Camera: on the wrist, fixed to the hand. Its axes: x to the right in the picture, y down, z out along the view.
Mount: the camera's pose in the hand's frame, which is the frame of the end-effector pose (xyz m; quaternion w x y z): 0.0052 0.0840 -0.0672 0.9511 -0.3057 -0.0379 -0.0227
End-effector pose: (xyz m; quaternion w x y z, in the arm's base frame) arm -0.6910 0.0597 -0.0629 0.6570 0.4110 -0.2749 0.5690
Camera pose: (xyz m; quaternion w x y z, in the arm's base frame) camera -0.7789 0.1210 -0.0738 0.7531 0.2179 -0.4510 0.4267
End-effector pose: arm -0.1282 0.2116 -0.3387 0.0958 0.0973 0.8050 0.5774
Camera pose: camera -0.1473 0.1782 -0.2381 0.1645 0.0669 0.5877 0.7894
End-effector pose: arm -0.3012 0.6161 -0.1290 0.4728 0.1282 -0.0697 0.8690
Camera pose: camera -0.3850 0.5909 -0.1918 0.5060 0.0119 -0.3470 0.7896
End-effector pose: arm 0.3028 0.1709 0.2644 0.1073 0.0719 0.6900 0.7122
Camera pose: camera 0.2764 0.1051 0.3455 0.1664 0.0469 0.4361 0.8831
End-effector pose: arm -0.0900 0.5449 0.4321 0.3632 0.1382 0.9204 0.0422
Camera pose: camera -0.1205 0.6284 0.4929 0.4235 0.0011 0.8519 0.3080
